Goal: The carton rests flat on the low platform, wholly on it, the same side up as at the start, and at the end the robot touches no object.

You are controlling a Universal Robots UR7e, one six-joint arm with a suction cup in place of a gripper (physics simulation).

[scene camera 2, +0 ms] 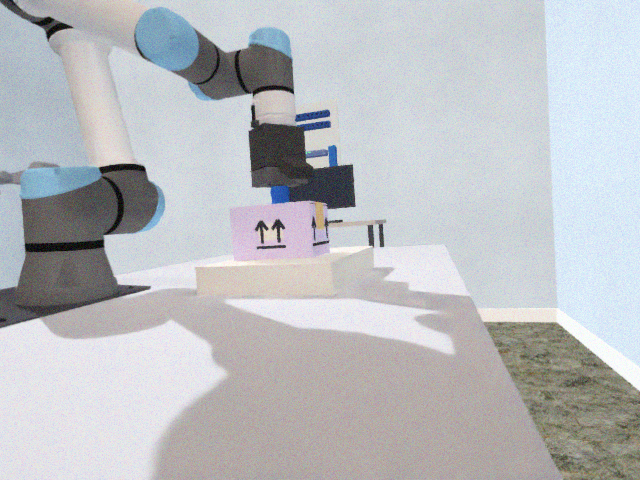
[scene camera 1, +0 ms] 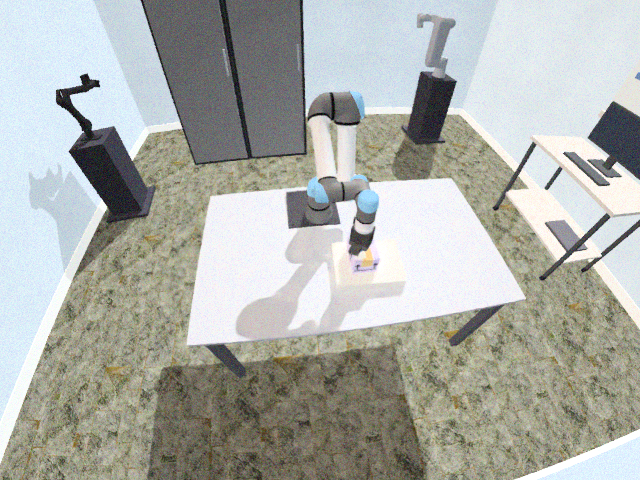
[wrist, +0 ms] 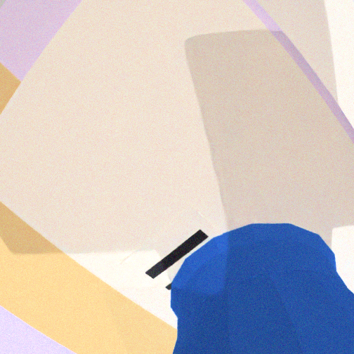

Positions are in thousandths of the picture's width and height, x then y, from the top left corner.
In view: my suction cup (wrist: 744,792), a low platform (scene camera 2: 510,572) and a carton (scene camera 2: 470,478).
The low platform shows as well in scene camera 1 (scene camera 1: 610,568). The carton shows as well in the wrist view (wrist: 391,391).
